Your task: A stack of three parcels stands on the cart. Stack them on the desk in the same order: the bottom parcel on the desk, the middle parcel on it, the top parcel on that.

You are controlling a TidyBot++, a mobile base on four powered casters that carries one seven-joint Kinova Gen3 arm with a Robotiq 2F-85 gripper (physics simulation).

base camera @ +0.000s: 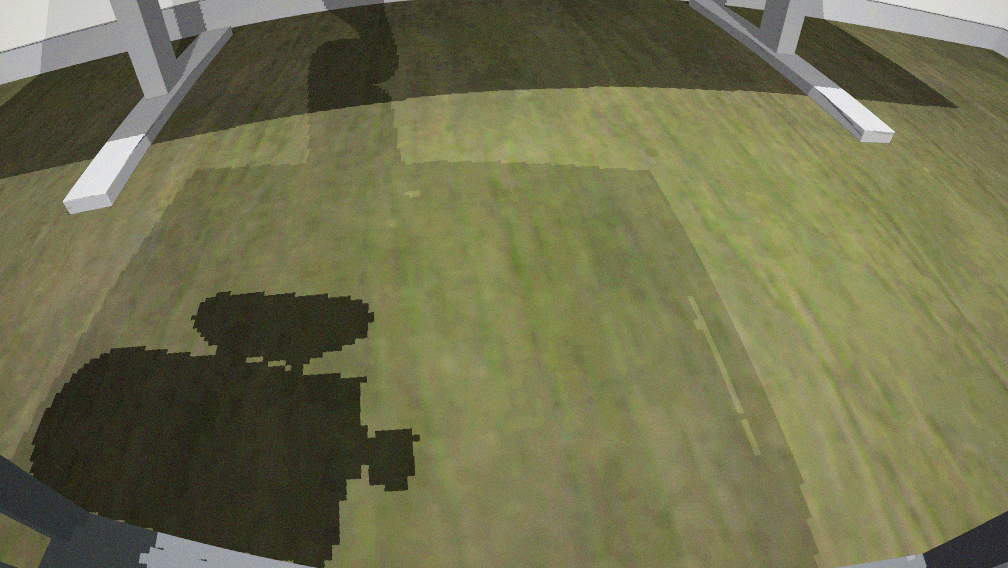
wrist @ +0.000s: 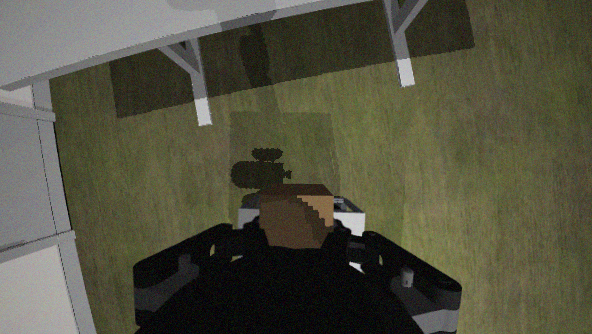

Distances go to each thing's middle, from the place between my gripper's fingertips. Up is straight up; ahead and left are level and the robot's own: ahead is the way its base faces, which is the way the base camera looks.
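Scene:
Darker tan parcel (wrist: 297, 216): 20 mm above, 10 mm behind my hand.

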